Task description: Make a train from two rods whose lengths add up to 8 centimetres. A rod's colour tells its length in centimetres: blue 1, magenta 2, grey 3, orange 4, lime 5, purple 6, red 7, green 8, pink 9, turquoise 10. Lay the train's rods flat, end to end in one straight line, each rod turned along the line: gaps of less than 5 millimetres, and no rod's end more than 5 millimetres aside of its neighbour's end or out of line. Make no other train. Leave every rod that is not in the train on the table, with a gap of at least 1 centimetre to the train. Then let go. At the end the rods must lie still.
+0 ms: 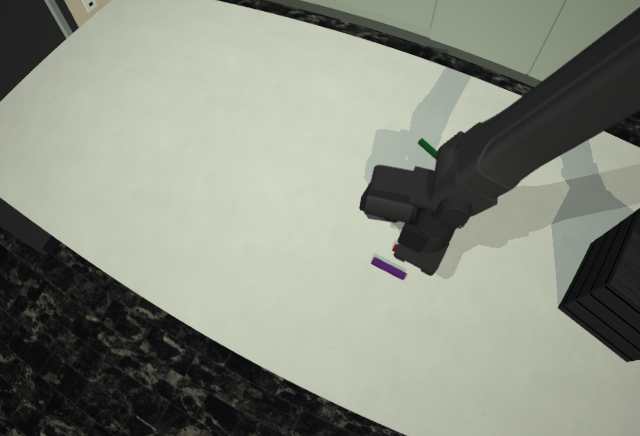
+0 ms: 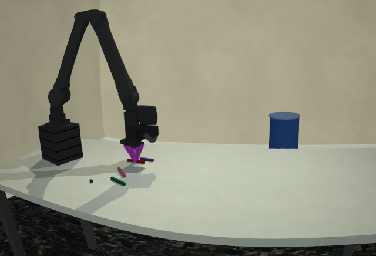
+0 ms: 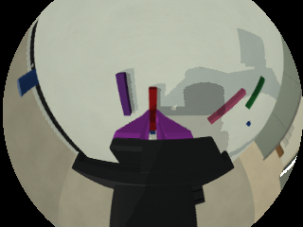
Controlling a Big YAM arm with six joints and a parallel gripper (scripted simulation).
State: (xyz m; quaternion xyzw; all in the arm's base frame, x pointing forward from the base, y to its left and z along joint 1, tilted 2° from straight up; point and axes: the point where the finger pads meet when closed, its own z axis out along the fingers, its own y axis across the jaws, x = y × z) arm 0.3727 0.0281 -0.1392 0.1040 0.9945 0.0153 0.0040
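Right now the red rod is 10 mm ahead of my hand. From my hand the other things lie so: pink rod: 130 mm to the right, 10 mm below, 10 mm behind; green rod: 220 mm to the right, 10 mm below, 10 mm ahead; purple rod: 40 mm ahead, 30 mm to the left, 10 mm below.
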